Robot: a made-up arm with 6 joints. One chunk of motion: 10 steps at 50 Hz.
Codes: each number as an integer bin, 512 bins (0 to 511) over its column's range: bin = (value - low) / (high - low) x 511, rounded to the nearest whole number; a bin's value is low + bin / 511 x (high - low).
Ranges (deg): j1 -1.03..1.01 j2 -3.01..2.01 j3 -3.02..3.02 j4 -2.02..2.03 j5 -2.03..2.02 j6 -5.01..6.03
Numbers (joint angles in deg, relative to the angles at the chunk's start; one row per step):
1: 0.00 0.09 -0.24 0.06 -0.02 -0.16
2: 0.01 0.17 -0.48 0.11 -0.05 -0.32
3: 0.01 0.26 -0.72 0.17 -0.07 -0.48
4: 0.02 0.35 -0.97 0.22 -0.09 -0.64
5: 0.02 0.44 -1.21 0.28 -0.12 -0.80
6: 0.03 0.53 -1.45 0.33 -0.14 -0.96
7: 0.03 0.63 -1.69 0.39 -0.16 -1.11
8: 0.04 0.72 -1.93 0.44 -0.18 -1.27
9: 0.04 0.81 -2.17 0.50 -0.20 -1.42
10: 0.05 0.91 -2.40 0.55 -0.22 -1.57
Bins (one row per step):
1: 258 316 235 262 254 224
2: 261 324 215 269 250 217
3: 261 333 195 276 247 210
4: 263 342 173 283 245 202
5: 263 351 153 290 241 195
6: 266 360 133 297 238 187
7: 266 371 113 304 236 181
8: 268 380 92 310 233 173
9: 268 389 72 318 231 166
10: 271 399 52 324 228 159

